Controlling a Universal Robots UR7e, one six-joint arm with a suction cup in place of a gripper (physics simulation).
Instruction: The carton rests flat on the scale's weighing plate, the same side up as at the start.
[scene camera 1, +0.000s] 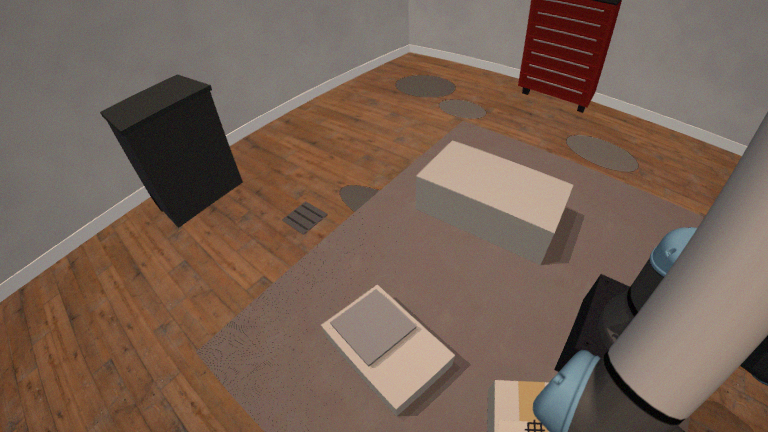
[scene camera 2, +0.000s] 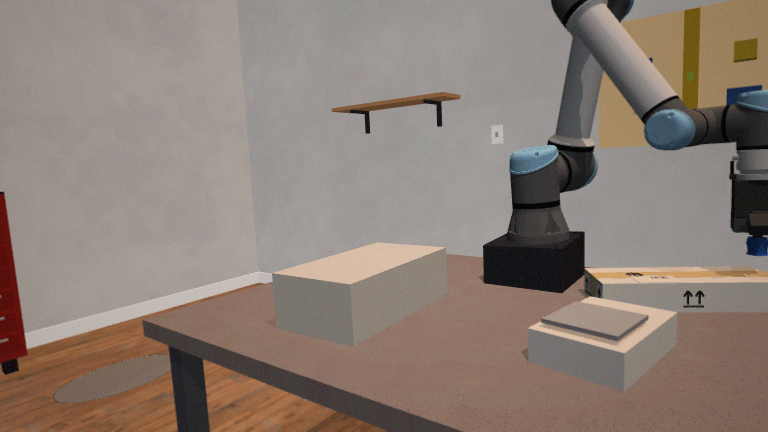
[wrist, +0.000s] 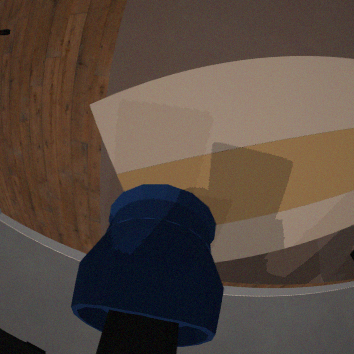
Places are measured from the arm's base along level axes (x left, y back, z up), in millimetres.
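Where they show: end effector, tool point: (scene camera 2: 757, 253) (wrist: 160, 231); arm's base, origin of the base link: (scene camera 2: 538, 238).
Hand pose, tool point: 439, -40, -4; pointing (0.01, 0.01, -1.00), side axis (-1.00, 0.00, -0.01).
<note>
Things, the pixels of their top centre, and the offset from my tool point, as dx, dy, dz. Level surfaces: height alone.
- carton, middle of its top: (scene camera 2: 678, 274) -132, -39, -44
- scale, middle of its top: (scene camera 2: 604, 310) (scene camera 1: 385, 337) -230, -374, -34
- scale's grey weighing plate, middle of its top: (scene camera 2: 594, 316) (scene camera 1: 372, 324) -239, -409, -34
- large pale box, middle of its top: (scene camera 2: 366, 259) (scene camera 1: 497, 180) -706, -348, +10
- table, its level: dz -104
The carton (scene camera 1: 506, 405) (scene camera 2: 655, 294) (wrist: 280, 95) is long, white and flat, with a tan tape strip on top and two up arrows on its side. It lies on the table behind the scale (scene camera 1: 416, 370) (scene camera 2: 577, 351), apart from it; part is cut off by the edge of both scene views. The scale's grey weighing plate (scene camera 1: 373, 327) (scene camera 2: 596, 319) is bare. My blue suction cup (scene camera 2: 757, 253) (wrist: 161, 197) is open, holds nothing, and hangs a little above the carton's top near one end. In scene camera 1 the cup does not show.
A large pale box (scene camera 1: 494, 185) (scene camera 2: 359, 263) stands on the table (scene camera 1: 290, 317) (scene camera 2: 429, 370), well to the side of the scale. The black base block (scene camera 2: 531, 263) of the arm stands at the back, near the carton's end.
</note>
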